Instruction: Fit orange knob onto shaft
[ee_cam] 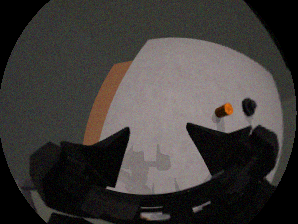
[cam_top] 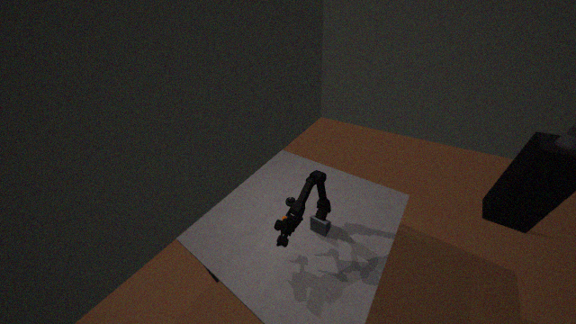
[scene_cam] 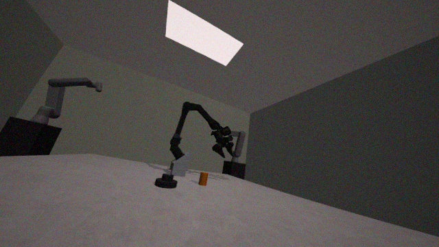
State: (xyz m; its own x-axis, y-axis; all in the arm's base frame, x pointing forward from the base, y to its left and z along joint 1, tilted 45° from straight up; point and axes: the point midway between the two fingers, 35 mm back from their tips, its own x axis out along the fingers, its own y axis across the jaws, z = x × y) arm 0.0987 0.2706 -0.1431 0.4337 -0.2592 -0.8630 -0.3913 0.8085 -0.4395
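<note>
My gripper tip is 12 cm short of the orange knob, 20 cm to the left of it and 13 cm above it. Also, from my gripper tip: round pedestal (20 cm ahead, 39 cm to the right, 14 cm below).
</note>
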